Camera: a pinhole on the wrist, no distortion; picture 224 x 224 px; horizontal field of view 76.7 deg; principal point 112.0 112.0 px. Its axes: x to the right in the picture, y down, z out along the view. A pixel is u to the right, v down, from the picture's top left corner.
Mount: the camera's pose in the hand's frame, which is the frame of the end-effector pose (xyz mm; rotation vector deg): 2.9 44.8 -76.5 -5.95 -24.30 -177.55
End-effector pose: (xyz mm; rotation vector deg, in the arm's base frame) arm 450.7 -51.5 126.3 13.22 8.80 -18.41
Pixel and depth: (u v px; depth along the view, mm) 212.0 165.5 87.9
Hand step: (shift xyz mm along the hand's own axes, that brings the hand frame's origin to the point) -52.7 36.2 21.1
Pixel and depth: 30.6 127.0 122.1
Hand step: 81.0 65.4 39.6
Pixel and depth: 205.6 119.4 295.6
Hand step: -172.8 108.8 224.9
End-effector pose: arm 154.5 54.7 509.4 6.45 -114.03 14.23
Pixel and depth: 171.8 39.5 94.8
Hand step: -32.0 116.9 4.3
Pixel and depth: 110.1 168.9 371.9
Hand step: 34.9 0.8 320.6
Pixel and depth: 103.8 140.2 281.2
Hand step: 38.3 66.5 207.7
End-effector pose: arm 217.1 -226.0 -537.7 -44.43 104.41 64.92
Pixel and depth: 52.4 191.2 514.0
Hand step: 257.8 -93.4 480.0
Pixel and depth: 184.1 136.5 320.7
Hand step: -138.4 77.0 257.6
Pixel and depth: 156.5 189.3 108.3
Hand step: -22.9 16.8 45.7
